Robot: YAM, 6 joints.
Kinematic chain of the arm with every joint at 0, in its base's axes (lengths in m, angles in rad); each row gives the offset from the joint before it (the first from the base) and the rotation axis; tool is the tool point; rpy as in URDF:
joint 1: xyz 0 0 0.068 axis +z
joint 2: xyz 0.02 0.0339 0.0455 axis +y
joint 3: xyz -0.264 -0.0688 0 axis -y
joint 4: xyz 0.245 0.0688 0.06 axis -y
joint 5: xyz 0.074 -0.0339 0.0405 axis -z
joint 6: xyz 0.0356 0 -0.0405 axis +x
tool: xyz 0 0 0 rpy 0 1.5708 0
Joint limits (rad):
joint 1: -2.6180..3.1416
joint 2: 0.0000..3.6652
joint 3: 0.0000..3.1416
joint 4: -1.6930..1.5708
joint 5: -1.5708..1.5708
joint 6: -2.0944..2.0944
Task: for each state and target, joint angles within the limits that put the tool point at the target. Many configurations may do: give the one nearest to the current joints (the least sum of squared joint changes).
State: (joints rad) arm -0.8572 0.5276 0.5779 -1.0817 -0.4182 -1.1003
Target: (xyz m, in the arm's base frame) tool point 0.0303 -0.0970 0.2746
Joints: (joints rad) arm -1.3550 0.5638 0.7327 -1.0023 -0.2507 -1.1003
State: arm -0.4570 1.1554 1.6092 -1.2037 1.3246 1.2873
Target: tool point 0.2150 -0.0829 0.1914
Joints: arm -0.2223 1.5894 0.9238 -1.2199 1.2217 1.2873
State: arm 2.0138 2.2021 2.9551 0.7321 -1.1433 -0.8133
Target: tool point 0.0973 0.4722 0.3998
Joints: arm 1.2964 2.8512 3.1416 1.3954 -1.2976 -0.8133
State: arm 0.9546 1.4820 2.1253 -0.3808 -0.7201 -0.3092
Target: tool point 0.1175 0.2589 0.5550
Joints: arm 1.0603 1.4900 2.0002 -0.4468 -0.7394 -0.3092
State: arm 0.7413 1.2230 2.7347 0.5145 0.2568 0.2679
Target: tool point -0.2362 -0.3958 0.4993
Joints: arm 1.0115 0.7921 2.9955 0.6014 0.2786 0.2679
